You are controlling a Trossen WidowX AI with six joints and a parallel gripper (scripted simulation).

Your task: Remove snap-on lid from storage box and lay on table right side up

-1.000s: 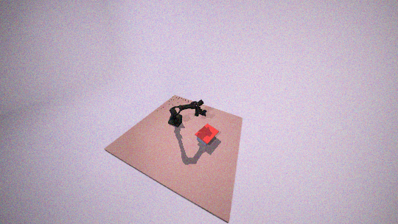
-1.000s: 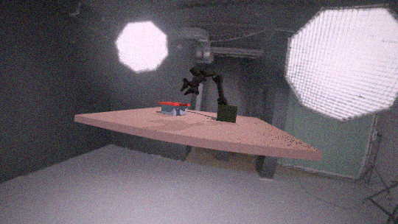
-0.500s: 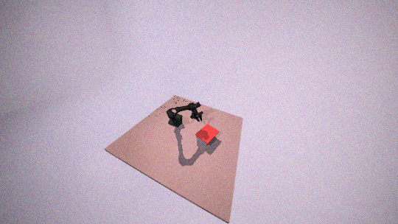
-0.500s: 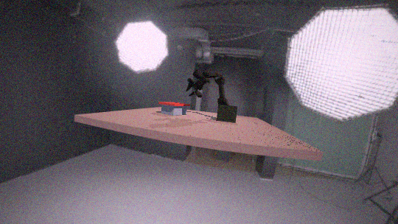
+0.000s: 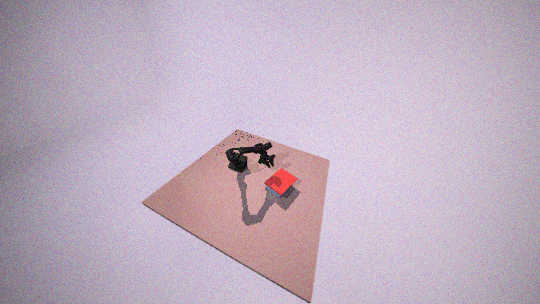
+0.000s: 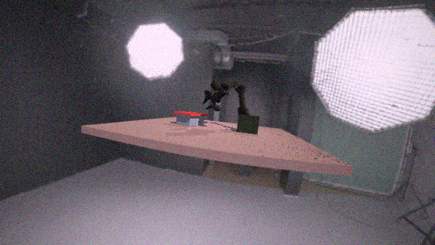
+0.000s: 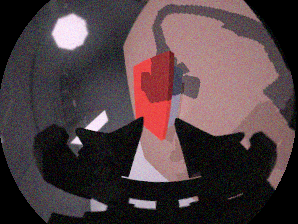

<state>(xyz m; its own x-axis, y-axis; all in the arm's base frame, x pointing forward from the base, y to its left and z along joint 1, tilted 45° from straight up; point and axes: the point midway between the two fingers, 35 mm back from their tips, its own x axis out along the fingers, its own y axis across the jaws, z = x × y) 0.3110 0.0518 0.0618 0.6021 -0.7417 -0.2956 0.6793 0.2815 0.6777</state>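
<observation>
My gripper tip is now 11 cm short of the red lid, 6 cm to the left of it and 7 cm above it. Also, from my gripper tip: grey storage box 11 cm ahead, 6 cm to the right, 11 cm below.
</observation>
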